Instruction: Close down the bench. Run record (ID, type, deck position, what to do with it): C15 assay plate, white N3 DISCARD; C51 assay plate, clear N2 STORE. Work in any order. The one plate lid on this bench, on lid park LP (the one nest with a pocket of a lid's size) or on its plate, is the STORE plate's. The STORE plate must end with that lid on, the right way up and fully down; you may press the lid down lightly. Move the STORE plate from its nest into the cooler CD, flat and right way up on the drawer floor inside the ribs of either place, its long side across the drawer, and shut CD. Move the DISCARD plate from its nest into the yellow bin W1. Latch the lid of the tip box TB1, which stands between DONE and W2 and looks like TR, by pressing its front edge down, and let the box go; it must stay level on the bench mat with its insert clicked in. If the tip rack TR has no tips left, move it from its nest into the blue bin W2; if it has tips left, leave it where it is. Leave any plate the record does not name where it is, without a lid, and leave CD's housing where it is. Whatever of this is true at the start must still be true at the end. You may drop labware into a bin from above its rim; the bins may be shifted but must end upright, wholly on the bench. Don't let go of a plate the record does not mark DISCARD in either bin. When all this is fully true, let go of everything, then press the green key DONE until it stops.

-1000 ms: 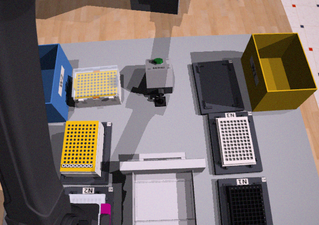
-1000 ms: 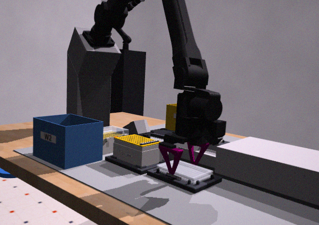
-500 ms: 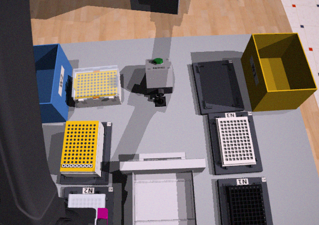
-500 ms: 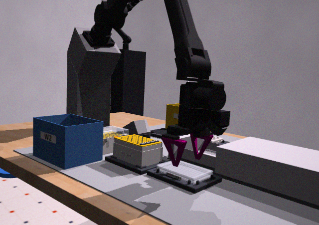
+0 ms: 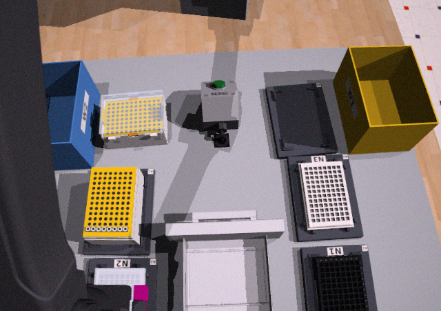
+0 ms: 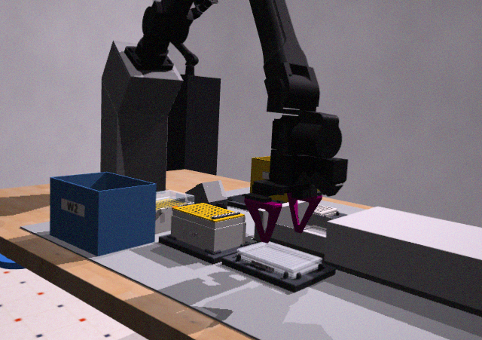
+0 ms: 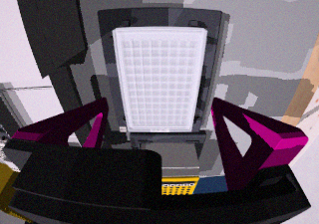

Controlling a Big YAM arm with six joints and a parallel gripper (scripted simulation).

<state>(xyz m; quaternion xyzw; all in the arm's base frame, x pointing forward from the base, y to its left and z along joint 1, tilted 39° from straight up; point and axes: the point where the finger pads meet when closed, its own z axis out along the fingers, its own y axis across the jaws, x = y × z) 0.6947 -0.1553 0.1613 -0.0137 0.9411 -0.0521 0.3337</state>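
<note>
Right now the clear plate is 50 mm below my hand and 10 mm behind it. From my hand the other things lie so: tip rack TR (180 mm behind, 20 mm to the right, 10 mm below); plate lid (40 mm below, 10 mm behind); nest N2 (60 mm below, 10 mm behind).
</note>
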